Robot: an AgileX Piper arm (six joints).
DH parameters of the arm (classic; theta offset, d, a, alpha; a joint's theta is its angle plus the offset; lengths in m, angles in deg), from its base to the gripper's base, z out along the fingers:
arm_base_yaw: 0 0.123 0 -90
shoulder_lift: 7.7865 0 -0.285 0
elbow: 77.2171 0 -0.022 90
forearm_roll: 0 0.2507 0 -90
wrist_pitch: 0 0 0 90
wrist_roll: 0 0.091 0 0
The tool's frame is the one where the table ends.
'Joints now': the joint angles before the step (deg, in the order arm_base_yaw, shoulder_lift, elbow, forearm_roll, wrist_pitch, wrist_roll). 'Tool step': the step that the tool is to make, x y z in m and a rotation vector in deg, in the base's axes. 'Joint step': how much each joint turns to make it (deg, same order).
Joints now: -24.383, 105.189, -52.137, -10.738, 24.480, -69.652
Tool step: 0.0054, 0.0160, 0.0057, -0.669, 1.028, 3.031
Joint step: 3.290, -0.941, -0.323, -1.571, 2.098, 1.191
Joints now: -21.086, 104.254, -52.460, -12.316, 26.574, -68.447
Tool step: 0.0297, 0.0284, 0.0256, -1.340, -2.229, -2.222
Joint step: 7.195, -0.450, -6.356, -4.493, 5.976, 12.080
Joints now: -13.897, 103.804, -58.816, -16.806, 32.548, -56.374
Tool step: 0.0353, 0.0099, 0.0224, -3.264, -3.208, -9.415
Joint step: 4.461, 3.156, -10.040, -8.470, 7.466, 18.155
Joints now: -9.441, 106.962, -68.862, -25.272, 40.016, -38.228
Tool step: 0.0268, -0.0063, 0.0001, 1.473, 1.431, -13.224
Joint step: 0.340, 6.413, -10.557, 0.516, 9.910, 10.631
